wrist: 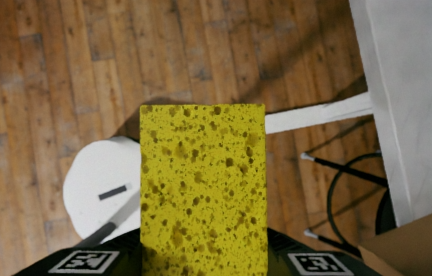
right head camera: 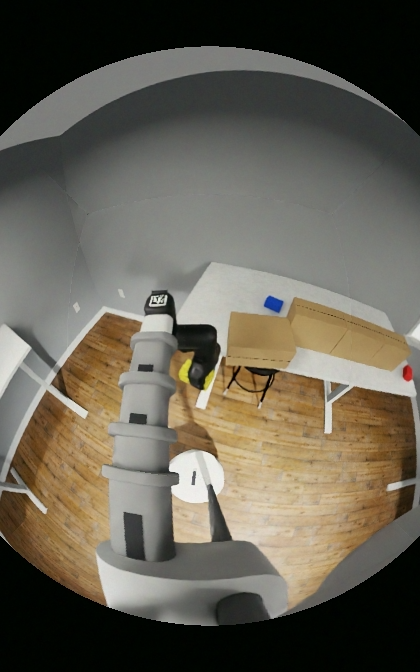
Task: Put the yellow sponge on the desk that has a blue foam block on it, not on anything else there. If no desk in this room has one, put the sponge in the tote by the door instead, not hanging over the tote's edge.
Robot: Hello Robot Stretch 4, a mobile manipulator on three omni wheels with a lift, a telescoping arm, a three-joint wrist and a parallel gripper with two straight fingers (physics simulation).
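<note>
My gripper (right head camera: 198, 381) (wrist: 206, 242) is shut on the yellow sponge (right head camera: 186, 371) (wrist: 204, 185), with a finger at each side of it in the wrist view. The sponge is held over the floor, just left of a white desk (right head camera: 215, 290) (wrist: 400, 75). A blue block (right head camera: 273, 303) lies on this desk, behind the cardboard boxes. The gripper's wrist partly hides the sponge in the head view. The tote by the door does not show in either view.
Cardboard boxes (right head camera: 261, 337) (right head camera: 345, 332) (wrist: 412, 245) stand on the desk's near part. A red object (right head camera: 407, 372) is at its right end. A dark stool (right head camera: 260, 371) stands partly under it. Another white table (right head camera: 10, 352) is at the far left. A white disc (right head camera: 185, 487) (wrist: 95, 170) is low down.
</note>
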